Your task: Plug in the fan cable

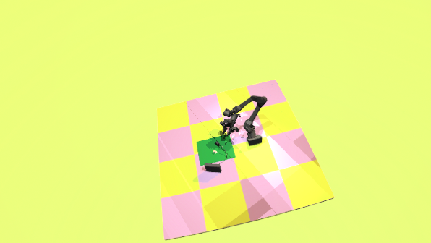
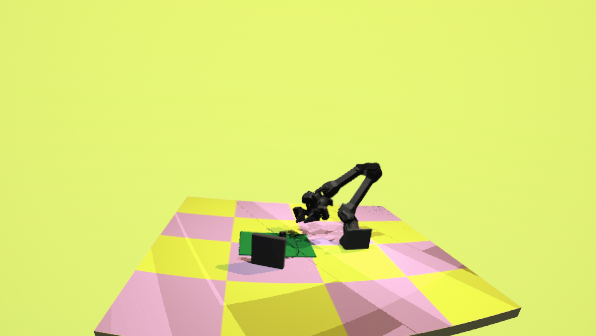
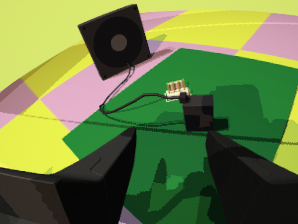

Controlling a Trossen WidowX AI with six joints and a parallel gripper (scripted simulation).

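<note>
My gripper tip is 80 mm short of the dark fan plug, 30 mm to the right of it and 60 mm above it. Round my gripper tip: black fan: 170 mm ahead, 240 mm to the left, 20 mm below; then pale four-pin header: 120 mm ahead, 80 mm to the left, 80 mm below; then green board: 110 mm ahead, 60 mm to the left, 100 mm below.
</note>
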